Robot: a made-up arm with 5 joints. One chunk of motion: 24 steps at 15 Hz.
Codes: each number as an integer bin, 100 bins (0 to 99) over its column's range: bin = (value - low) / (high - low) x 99, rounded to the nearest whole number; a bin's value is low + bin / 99 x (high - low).
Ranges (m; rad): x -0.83..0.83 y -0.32..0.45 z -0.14..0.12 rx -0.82..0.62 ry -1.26..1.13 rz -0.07..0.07
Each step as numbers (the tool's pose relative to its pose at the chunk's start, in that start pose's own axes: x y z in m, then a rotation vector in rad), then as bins.
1 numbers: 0.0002 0.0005 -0.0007 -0.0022 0.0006 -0.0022
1 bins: 50 41 53 56 52 48
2 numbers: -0.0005 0.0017 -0.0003 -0.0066 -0.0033 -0.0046
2 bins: 49 41 53 56 52 46
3 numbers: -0.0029 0.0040 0.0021 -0.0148 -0.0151 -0.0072
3 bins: 49 42 54 55 52 44
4 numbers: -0.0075 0.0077 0.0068 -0.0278 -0.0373 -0.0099
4 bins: 49 42 56 54 51 42
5 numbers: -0.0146 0.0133 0.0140 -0.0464 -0.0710 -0.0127
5 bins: 49 43 59 53 49 41
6 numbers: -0.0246 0.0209 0.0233 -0.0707 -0.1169 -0.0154
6 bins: 48 44 62 52 47 39
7 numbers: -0.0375 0.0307 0.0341 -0.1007 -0.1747 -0.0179
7 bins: 47 45 66 49 45 37
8 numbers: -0.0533 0.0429 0.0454 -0.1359 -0.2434 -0.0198
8 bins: 46 47 71 47 42 35
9 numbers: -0.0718 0.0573 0.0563 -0.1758 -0.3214 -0.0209
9 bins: 45 49 75 44 39 35
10 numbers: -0.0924 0.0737 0.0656 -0.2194 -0.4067 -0.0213
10 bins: 44 51 78 41 35 34
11 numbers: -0.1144 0.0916 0.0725 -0.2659 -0.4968 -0.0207
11 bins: 43 53 81 38 32 35
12 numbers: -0.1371 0.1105 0.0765 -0.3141 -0.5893 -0.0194
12 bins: 41 55 82 35 28 36
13 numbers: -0.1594 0.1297 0.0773 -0.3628 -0.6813 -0.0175
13 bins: 40 58 83 31 24 37
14 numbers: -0.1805 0.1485 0.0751 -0.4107 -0.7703 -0.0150
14 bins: 39 60 82 28 20 39
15 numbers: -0.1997 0.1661 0.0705 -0.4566 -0.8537 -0.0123
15 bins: 38 62 80 25 17 41
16 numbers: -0.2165 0.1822 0.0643 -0.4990 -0.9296 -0.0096
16 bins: 37 65 78 22 14 43
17 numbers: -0.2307 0.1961 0.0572 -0.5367 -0.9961 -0.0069
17 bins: 36 66 75 19 11 45
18 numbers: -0.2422 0.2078 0.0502 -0.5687 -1.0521 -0.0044
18 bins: 35 68 72 17 9 46
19 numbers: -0.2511 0.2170 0.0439 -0.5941 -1.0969 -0.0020
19 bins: 35 69 70 16 7 48
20 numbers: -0.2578 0.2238 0.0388 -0.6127 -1.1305 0.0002
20 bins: 34 70 68 14 5 50
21 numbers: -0.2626 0.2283 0.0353 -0.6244 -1.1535 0.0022
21 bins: 34 70 67 13 4 51
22 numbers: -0.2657 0.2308 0.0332 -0.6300 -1.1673 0.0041
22 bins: 34 71 66 13 4 52
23 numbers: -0.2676 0.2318 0.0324 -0.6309 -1.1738 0.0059
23 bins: 34 71 66 13 4 54
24 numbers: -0.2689 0.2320 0.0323 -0.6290 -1.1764 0.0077
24 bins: 33 71 66 13 3 55
